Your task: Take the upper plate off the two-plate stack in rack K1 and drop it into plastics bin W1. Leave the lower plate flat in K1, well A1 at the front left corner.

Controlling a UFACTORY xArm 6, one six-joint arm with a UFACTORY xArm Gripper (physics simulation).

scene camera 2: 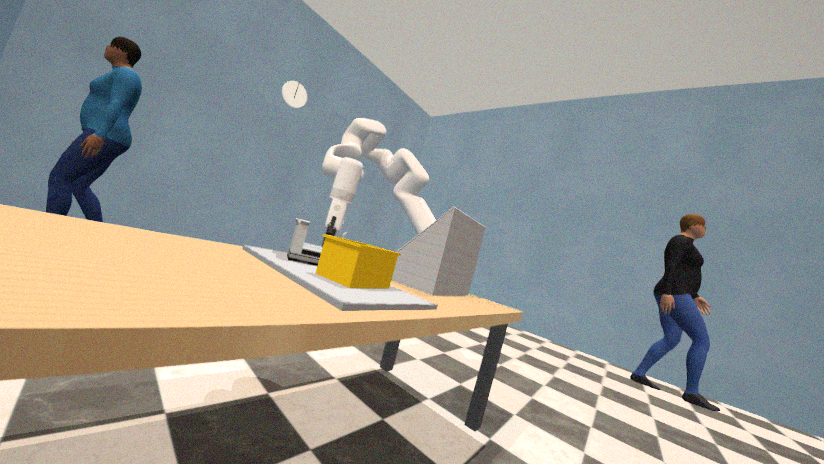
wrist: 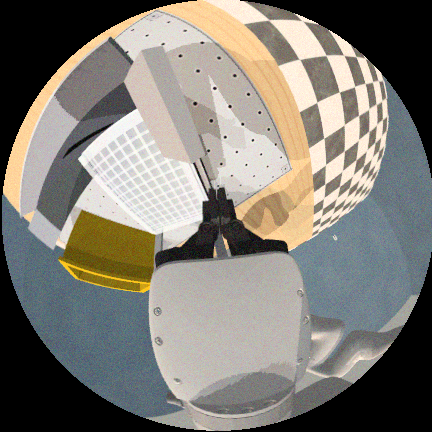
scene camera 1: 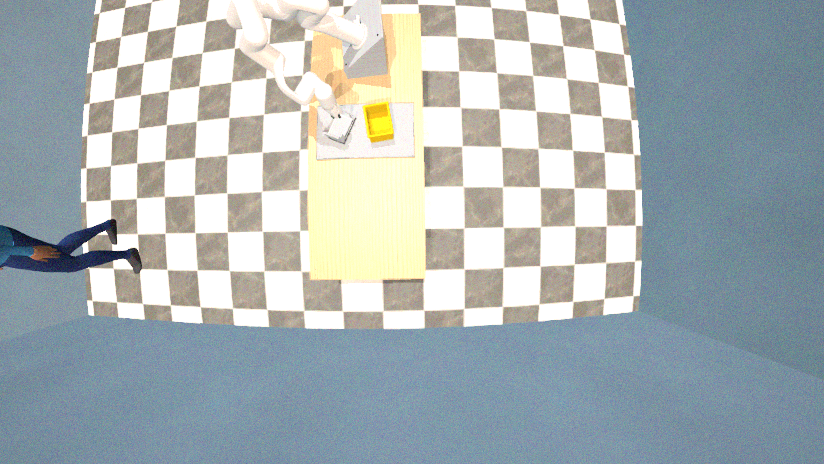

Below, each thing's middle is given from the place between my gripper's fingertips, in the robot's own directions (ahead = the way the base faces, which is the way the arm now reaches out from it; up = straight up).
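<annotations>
I see the white gridded plate (wrist: 160,193), and it is 3 cm to the left of my hand and 6 cm ahead of it.
</annotations>
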